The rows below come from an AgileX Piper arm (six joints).
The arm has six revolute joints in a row. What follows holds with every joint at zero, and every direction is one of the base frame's. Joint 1 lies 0.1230 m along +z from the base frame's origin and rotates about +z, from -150.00 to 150.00 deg. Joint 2 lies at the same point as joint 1 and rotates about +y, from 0.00 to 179.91 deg. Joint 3 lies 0.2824 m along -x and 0.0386 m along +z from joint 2 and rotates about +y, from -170.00 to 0.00 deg. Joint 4 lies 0.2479 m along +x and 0.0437 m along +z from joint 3 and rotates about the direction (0.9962, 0, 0.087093), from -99.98 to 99.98 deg. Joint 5 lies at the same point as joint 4 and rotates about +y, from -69.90 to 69.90 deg. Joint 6 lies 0.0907 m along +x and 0.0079 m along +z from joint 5 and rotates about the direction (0.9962, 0, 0.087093), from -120.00 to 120.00 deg. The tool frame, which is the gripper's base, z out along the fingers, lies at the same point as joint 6; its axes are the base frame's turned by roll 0.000, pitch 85.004 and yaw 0.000 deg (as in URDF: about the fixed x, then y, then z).
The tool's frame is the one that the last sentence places.
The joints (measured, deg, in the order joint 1, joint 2, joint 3, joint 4, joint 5, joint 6), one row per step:
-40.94 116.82 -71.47 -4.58 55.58 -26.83
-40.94 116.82 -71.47 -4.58 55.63 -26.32
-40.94 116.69 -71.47 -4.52 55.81 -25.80
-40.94 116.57 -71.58 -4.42 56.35 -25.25
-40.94 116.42 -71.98 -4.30 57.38 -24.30
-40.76 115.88 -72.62 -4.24 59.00 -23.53
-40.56 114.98 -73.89 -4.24 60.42 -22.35
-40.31 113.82 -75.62 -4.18 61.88 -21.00
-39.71 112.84 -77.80 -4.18 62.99 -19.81
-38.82 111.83 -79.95 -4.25 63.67 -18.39
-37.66 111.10 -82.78 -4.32 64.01 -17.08
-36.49 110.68 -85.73 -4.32 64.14 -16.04
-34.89 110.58 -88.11 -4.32 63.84 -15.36
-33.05 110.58 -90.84 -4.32 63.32 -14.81
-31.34 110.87 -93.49 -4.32 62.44 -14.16
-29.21 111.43 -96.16 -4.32 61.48 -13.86
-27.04 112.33 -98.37 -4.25 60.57 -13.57
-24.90 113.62 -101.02 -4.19 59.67 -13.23
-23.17 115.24 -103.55 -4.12 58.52 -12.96
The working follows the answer.
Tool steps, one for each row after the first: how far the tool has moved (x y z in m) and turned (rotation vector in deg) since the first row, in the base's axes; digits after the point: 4 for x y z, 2 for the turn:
-0.0001 0.0000 0.0000 -0.03 0.05 -0.51
-0.0002 0.0003 0.0008 -0.03 0.07 -1.08
-0.0005 0.0006 0.0021 0.14 0.28 -1.72
-0.0004 0.0007 0.0045 0.36 0.64 -2.80
0.0003 0.0015 0.0104 0.51 1.02 -3.51
0.0030 0.0008 0.0208 -0.16 0.50 -4.57
0.0068 -0.0004 0.0347 -1.21 -0.61 -5.79
0.0133 -0.0009 0.0494 -2.59 -2.23 -6.45
0.0209 0.0001 0.0646 -4.23 -4.22 -7.00
0.0314 0.0014 0.0811 -6.16 -6.91 -7.16
0.0422 0.0031 0.0967 -7.92 -9.72 -7.06
0.0540 0.0081 0.1081 -9.26 -12.23 -6.15
0.0675 0.0145 0.1208 -10.71 -15.21 -4.86
0.0807 0.0205 0.1315 -12.04 -18.24 -3.79
0.0957 0.0297 0.1408 -13.11 -21.20 -1.95
0.1103 0.0402 0.1455 -13.61 -23.49 -0.10
0.1259 0.0506 0.1495 -14.05 -25.84 1.66
0.1406 0.0588 0.1505 -14.41 -27.99 3.10

Tool pose at each row, in the base's axes (x y z in m, rotation vector in deg; rounded; the steps above come from the unrounded poses):
0.2664 -0.2390 0.1216 -17.07 -172.20 -0.43
0.2664 -0.2390 0.1216 -17.84 -172.08 -0.42
0.2662 -0.2388 0.1224 -18.69 -171.97 -0.47
0.2659 -0.2384 0.1236 -19.61 -171.64 -0.75
0.2660 -0.2383 0.1261 -21.16 -171.07 -1.12
0.2667 -0.2375 0.1320 -22.17 -170.55 -1.36
0.2694 -0.2383 0.1424 -23.88 -170.93 -0.54
0.2732 -0.2394 0.1563 -25.95 -171.84 0.76
0.2797 -0.2400 0.1710 -27.31 -173.39 2.58
0.2873 -0.2389 0.1861 -28.59 -175.31 4.76
0.2978 -0.2376 0.2027 29.25 176.89 -7.38
0.3086 -0.2360 0.2183 28.73 173.86 -9.52
0.3205 -0.2310 0.2297 27.02 171.38 -11.11
0.3339 -0.2246 0.2424 24.73 168.46 -12.74
0.3472 -0.2185 0.2531 22.80 165.44 -14.11
0.3622 -0.2094 0.2624 19.82 162.66 -15.15
0.3767 -0.1989 0.2671 16.95 160.61 -15.51
0.3923 -0.1884 0.2711 14.25 158.45 -15.75
0.4070 -0.1803 0.2721 12.08 156.43 -15.88

